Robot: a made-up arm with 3 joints. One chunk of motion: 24 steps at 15 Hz.
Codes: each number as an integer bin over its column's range. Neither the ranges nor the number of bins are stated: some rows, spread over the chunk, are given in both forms.
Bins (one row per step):
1: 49 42 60 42 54 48
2: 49 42 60 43 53 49
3: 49 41 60 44 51 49
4: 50 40 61 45 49 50
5: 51 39 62 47 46 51
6: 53 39 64 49 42 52
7: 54 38 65 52 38 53
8: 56 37 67 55 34 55
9: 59 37 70 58 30 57
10: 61 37 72 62 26 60
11: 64 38 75 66 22 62
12: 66 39 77 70 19 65
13: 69 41 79 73 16 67
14: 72 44 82 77 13 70
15: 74 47 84 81 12 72
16: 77 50 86 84 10 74
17: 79 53 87 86 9 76
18: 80 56 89 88 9 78
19: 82 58 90 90 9 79
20: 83 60 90 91 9 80
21: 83 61 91 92 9 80
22: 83 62 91 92 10 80
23: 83 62 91 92 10 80
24: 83 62 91 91 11 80
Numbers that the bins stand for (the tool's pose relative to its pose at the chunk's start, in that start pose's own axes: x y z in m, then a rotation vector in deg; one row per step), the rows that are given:
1: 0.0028 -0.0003 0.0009 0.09 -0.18 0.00
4: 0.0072 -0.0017 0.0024 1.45 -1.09 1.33
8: 0.0332 -0.0038 0.0115 6.00 -3.82 4.67
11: 0.0680 -0.0031 0.0236 11.00 -6.00 9.33
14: 0.1027 0.0011 0.0342 16.00 -7.64 14.67
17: 0.1331 0.0075 0.0418 20.09 -8.36 18.67
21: 0.1505 0.0131 0.0479 22.82 -8.36 21.33
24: 0.1505 0.0138 0.0479 22.36 -8.00 21.33
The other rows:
2: 0.0028 -0.0003 0.0009 0.55 -0.36 0.67
3: 0.0028 -0.0010 0.0009 1.00 -0.73 0.67
5: 0.0115 -0.0024 0.0039 2.36 -1.64 2.00
6: 0.0202 -0.0024 0.0070 3.27 -2.36 2.67
7: 0.0245 -0.0031 0.0085 4.64 -3.09 3.33
9: 0.0463 -0.0038 0.0161 7.36 -4.55 6.00
10: 0.0549 -0.0038 0.0191 9.18 -5.27 8.00
12: 0.0767 -0.0024 0.0267 12.82 -6.55 11.33
13: 0.0897 -0.0010 0.0297 14.18 -7.09 12.67
15: 0.1114 0.0032 0.0373 17.82 -7.82 16.00
16: 0.1244 0.0054 0.0403 19.18 -8.18 17.33
18: 0.1375 0.0096 0.0448 21.00 -8.36 20.00
19: 0.1462 0.0110 0.0464 21.91 -8.36 20.67
20: 0.1505 0.0124 0.0464 22.36 -8.36 21.33
22: 0.1505 0.0138 0.0479 22.82 -8.18 21.33
23: 0.1505 0.0138 0.0479 22.82 -8.18 21.33

